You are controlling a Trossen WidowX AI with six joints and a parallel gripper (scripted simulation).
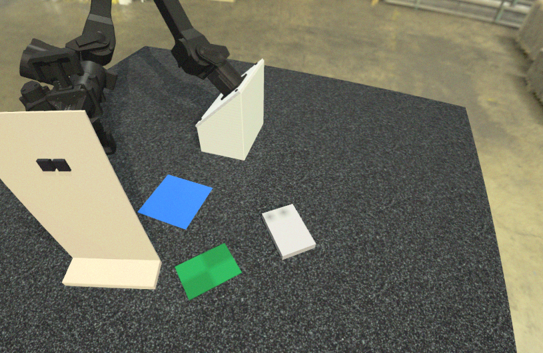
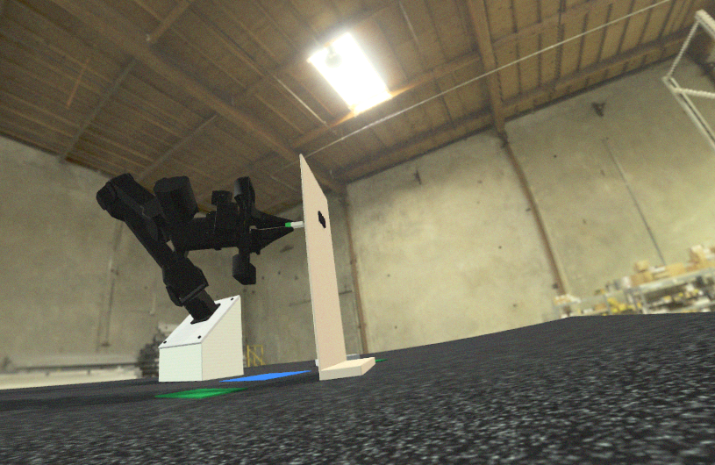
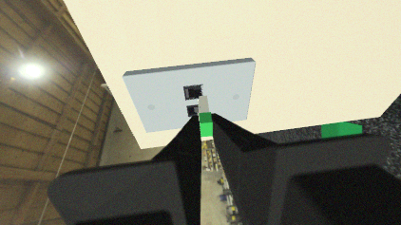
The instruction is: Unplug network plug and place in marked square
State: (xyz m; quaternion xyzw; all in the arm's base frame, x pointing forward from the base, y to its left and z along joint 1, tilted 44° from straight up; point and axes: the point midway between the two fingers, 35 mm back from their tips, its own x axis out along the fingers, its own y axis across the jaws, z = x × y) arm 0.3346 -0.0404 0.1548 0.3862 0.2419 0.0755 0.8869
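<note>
My gripper tip is now 12 cm past the blue square, 5 cm to the right of it and 25 cm above it. Round my gripper tip: network plug 1 cm ahead; then panel 5 cm ahead, 2 cm to the left, 10 cm below.
</note>
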